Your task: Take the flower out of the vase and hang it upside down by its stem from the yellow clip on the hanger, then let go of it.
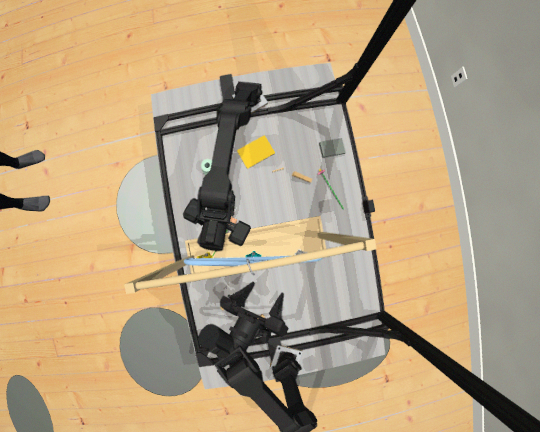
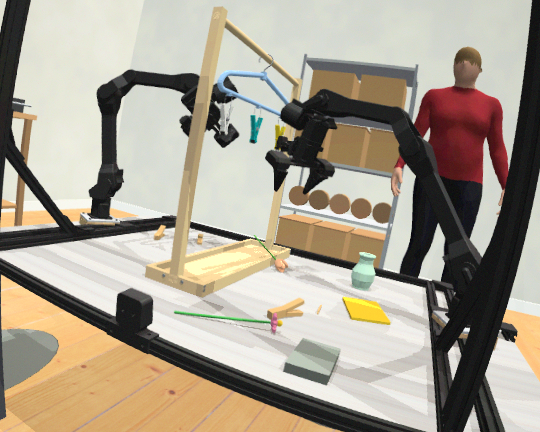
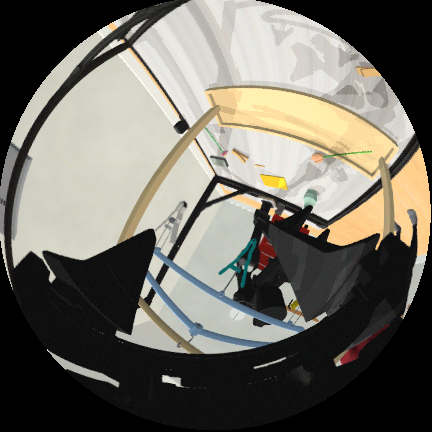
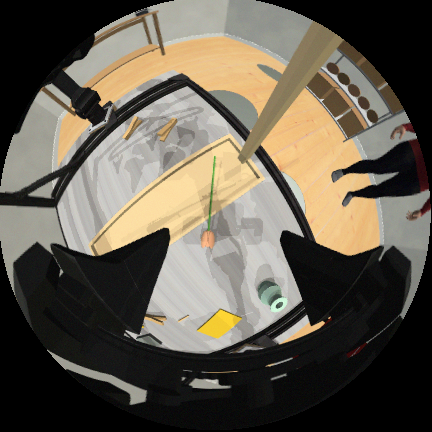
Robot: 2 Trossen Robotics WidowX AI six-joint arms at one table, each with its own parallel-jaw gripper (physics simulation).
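Places are measured from the left arm's base along level axes (x ahead, y left, z up), in centimetres.
Pixels of known places: left gripper, fingertip midpoint: (image 1: 268, 287) (image 2: 217, 129) (image 3: 212, 231); right gripper, fingertip midpoint: (image 2: 289, 192) (image 3: 320, 218) (image 4: 227, 235); left arm's base at its link origin: (image 1: 286, 360) (image 2: 99, 216) (image 4: 99, 117); right arm's base at its link origin: (image 3: 267, 203).
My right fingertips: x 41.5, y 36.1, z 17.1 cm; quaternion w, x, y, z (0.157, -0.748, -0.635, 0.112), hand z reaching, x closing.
For each thing: its top centre in the pictures, then the offset to it from my right fingertips. "*": a spot on its surface instead.
- orange flower at a spot on its surface: (image 4: 208, 240) (image 2: 282, 259) (image 3: 317, 161) * dx +3.6, dy -1.8, dz -17.3 cm
- green vase at its top centre: (image 4: 278, 304) (image 2: 367, 254) (image 1: 207, 165) (image 3: 306, 210) dx +20.2, dy +11.3, dz -11.5 cm
- teal clip at a spot on its surface: (image 2: 255, 128) * dx -1.5, dy -13.8, dz +14.2 cm
- white clip at a spot on its surface: (image 2: 225, 119) * dx +2.3, dy -25.1, dz +14.0 cm
- pink flower at a spot on its surface: (image 2: 274, 322) * dx +31.6, dy -29.5, dz -18.1 cm
- wooden clothespin at its top centre: (image 2: 288, 300) (image 4: 151, 322) (image 1: 302, 176) (image 3: 237, 158) dx +26.8, dy -22.1, dz -17.1 cm
- yellow pad at its top centre: (image 2: 365, 308) (image 4: 218, 325) (image 1: 256, 151) (image 3: 273, 181) dx +31.3, dy -3.0, dz -19.7 cm
- grey box at its top centre: (image 2: 315, 355) (image 1: 332, 147) (image 4: 147, 341) (image 3: 217, 162) dx +41.3, dy -30.4, dz -18.8 cm
The orange flower (image 2: 281, 265) (image 3: 317, 158) (image 4: 208, 240) lies on its side out of the vase, its head on the table and its green stem across the rack's base tray. The green vase (image 1: 206, 165) (image 2: 363, 271) (image 4: 272, 295) stands upright. The yellow clip (image 2: 280, 136) hangs from the blue hanger (image 1: 215, 261) (image 2: 245, 74) and is partly hidden by the right arm. My right gripper (image 2: 292, 191) (image 4: 227, 235) is open and empty, pointing down, high above the flower. My left gripper (image 1: 266, 290) (image 3: 212, 231) is open and empty, across the hanger from the right arm.
A wooden rack (image 2: 192, 165) carries the hanger, with a teal clip (image 2: 255, 128) and a white clip (image 2: 225, 119). A pink flower (image 2: 274, 322), wooden clothespin (image 2: 285, 309), yellow pad (image 1: 256, 151) (image 2: 366, 310) and grey box (image 1: 332, 148) (image 2: 312, 360) lie on the table.
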